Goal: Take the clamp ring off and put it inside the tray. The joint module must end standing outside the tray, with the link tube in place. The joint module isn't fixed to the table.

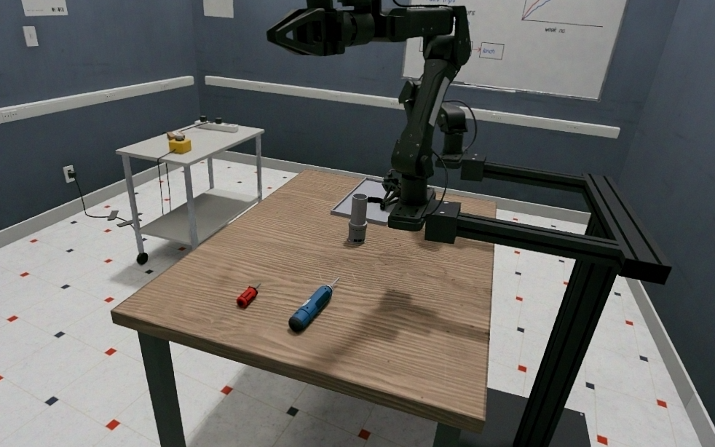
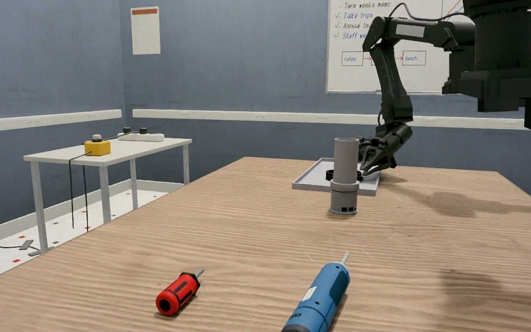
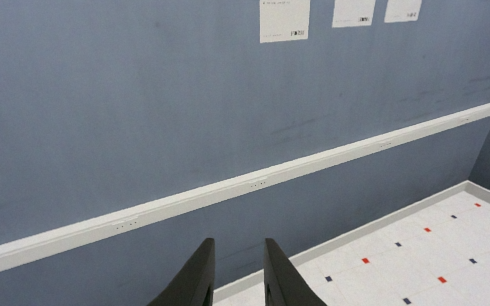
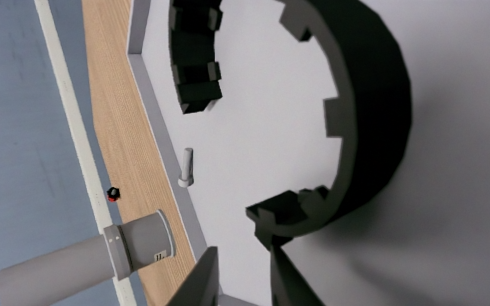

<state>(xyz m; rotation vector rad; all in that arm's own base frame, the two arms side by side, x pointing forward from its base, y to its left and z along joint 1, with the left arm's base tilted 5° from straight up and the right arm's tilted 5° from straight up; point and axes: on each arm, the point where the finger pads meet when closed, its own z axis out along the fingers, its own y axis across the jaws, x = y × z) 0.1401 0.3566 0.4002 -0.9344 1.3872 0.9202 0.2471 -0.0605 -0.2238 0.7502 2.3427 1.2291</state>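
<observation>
Now: the dark clamp ring 60 mm ahead of my right hand, 20 mm to the right of it and 20 mm below it. From my right hand the other things lie so: small screw (110 mm to the left, 50 mm ahead, 30 mm below); then grey tray (70 mm to the right, 70 mm ahead, 30 mm below); then grey joint module (280 mm to the left, 10 mm below, 10 mm ahead).
</observation>
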